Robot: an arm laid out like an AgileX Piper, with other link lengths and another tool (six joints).
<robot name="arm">
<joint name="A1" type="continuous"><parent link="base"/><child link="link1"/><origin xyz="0 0 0.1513" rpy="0 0 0"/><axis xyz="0 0 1"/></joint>
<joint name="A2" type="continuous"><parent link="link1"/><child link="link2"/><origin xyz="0 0 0" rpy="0 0 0"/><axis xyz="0 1 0"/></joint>
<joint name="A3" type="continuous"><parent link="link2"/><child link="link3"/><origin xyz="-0.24 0 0.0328" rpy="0 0 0"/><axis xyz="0 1 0"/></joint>
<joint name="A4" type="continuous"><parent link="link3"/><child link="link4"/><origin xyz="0.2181 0 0.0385" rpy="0 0 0"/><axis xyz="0.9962 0 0.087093"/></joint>
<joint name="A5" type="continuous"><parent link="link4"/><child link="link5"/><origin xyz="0 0 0" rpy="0 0 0"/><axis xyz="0 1 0"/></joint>
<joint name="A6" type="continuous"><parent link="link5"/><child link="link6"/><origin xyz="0.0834 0 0.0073" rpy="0 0 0"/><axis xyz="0.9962 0 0.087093"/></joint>
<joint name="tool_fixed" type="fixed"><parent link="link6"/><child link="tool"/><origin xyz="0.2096 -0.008 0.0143" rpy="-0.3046 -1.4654 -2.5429"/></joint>
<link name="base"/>
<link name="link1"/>
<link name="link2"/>
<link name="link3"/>
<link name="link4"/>
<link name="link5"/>
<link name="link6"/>
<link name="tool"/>
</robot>
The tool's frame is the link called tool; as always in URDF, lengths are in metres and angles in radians. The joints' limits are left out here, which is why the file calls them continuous.
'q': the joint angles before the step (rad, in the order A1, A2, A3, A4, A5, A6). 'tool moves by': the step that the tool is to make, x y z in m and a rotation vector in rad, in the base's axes. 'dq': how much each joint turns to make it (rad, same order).
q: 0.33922, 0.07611, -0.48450, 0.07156, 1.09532, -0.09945
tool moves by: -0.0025, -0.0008, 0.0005, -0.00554, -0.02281, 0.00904
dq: -0.00027, -0.04135, 0.01018, 0.00024, 0.01251, -0.01516
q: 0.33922, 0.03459, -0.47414, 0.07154, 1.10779, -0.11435
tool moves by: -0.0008, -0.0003, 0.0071, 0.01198, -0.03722, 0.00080
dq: 0.00064, -0.04200, -0.00018, -0.00061, 0.00314, -0.00055
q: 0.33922, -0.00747, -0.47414, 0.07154, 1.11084, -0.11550
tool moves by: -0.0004, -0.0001, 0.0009, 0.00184, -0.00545, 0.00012
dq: -0.00031, -0.00789, 0.00013, 0.00030, 0.00203, -0.00029
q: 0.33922, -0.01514, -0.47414, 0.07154, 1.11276, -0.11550
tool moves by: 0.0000, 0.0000, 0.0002, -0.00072, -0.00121, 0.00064
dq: -0.00007, -0.00065, -0.00016, 0.00006, 0.00000, -0.00132
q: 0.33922, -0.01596, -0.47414, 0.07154, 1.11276, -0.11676
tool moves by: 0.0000, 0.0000, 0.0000, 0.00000, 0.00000, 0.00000
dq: 0.00000, 0.00000, 0.00000, 0.00000, 0.00000, 0.00000
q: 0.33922, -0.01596, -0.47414, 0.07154, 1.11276, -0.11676
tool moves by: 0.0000, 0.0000, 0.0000, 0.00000, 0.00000, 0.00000
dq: 0.00000, 0.00000, 0.00000, 0.00000, 0.00000, 0.00000
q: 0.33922, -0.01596, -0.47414, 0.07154, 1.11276, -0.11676
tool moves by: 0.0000, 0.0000, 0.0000, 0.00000, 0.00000, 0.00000
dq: 0.00000, 0.00000, 0.00000, 0.00000, 0.00000, 0.00000
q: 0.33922, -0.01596, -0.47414, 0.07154, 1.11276, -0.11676
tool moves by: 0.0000, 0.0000, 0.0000, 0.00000, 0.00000, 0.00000
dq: 0.00000, 0.00000, 0.00000, 0.00000, 0.00000, 0.00000
